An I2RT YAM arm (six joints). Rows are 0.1 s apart.
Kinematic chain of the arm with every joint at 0, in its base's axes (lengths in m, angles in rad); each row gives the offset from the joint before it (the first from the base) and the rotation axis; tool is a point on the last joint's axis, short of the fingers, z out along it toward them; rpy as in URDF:
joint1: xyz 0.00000 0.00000 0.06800 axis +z
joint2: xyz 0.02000 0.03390 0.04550 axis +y
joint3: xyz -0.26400 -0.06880 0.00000 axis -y
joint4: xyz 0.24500 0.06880 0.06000 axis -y
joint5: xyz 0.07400 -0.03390 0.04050 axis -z
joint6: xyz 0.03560 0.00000 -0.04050 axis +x
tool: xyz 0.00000 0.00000 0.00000 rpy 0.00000 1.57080 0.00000
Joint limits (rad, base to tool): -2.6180..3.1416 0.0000..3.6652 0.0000..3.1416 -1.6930..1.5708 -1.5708..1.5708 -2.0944..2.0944
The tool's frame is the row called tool.
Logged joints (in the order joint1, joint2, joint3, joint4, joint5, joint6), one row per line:
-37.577, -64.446, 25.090, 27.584, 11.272, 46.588
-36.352, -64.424, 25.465, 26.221, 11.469, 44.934
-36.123, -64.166, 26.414, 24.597, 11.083, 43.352
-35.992, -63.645, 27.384, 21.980, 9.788, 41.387
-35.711, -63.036, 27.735, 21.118, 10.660, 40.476
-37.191, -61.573, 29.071, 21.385, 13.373, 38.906
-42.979, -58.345, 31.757, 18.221, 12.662, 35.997
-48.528, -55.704, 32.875, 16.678, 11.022, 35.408
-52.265, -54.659, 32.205, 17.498, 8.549, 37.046
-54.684, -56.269, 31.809, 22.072, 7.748, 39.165
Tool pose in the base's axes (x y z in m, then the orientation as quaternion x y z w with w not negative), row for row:
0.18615, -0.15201, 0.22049, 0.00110, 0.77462, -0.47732, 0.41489
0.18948, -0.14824, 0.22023, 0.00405, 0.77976, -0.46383, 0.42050
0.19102, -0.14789, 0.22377, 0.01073, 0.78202, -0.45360, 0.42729
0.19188, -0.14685, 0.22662, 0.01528, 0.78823, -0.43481, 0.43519
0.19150, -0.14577, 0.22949, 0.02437, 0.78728, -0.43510, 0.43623
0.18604, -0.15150, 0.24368, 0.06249, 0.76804, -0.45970, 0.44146
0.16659, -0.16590, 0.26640, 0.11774, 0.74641, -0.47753, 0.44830
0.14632, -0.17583, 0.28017, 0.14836, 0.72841, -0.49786, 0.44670
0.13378, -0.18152, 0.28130, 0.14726, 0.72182, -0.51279, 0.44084
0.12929, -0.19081, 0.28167, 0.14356, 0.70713, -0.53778, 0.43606
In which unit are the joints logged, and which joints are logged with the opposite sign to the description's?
The joints are logged in degrees. Opposite sign: joint2, joint6.
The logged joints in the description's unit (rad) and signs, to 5 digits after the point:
-0.65584, 1.12479, 0.43790, 0.48143, 0.19673, -0.81311
-0.63446, 1.12441, 0.44445, 0.45764, 0.20017, -0.78425
-0.63047, 1.11991, 0.46101, 0.42930, 0.19343, -0.75664
-0.62818, 1.11081, 0.47794, 0.38362, 0.17083, -0.72234
-0.62327, 1.10019, 0.48407, 0.36858, 0.18605, -0.70644
-0.64911, 1.07465, 0.50738, 0.37324, 0.23340, -0.67904
-0.75013, 1.01831, 0.55426, 0.31802, 0.22099, -0.62827
-0.84697, 0.97222, 0.57378, 0.29109, 0.19237, -0.61799
-0.91220, 0.95398, 0.56208, 0.30540, 0.14921, -0.64657
-0.95442, 0.98208, 0.55517, 0.38523, 0.13523, -0.68356

